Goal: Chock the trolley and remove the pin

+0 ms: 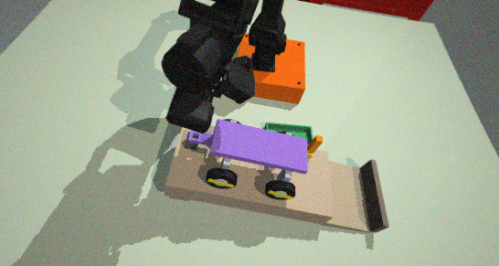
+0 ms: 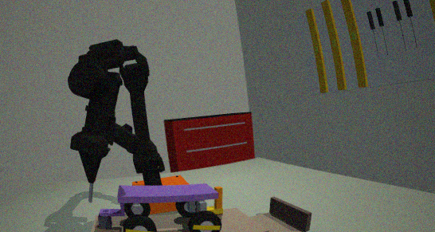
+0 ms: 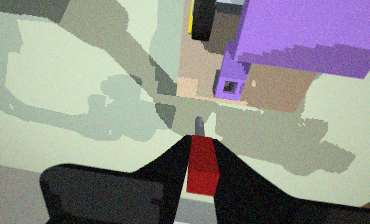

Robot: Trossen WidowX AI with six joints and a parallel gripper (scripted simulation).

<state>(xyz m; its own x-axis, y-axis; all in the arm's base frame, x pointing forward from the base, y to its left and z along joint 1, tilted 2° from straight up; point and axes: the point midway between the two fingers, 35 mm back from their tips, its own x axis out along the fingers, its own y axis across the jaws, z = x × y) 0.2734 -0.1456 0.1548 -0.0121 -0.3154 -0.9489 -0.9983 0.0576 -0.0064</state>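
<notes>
Right now my gripper tip is 24 cm to the right of the yellow chock and 9 cm above it. Also, from my gripper tip: trolley (5 cm ahead, 14 cm to the left, 6 cm below); then dark end wall (7 cm ahead, 41 cm to the left, 14 cm below); then red-headed stop pin (right at my gripper tip).
</notes>
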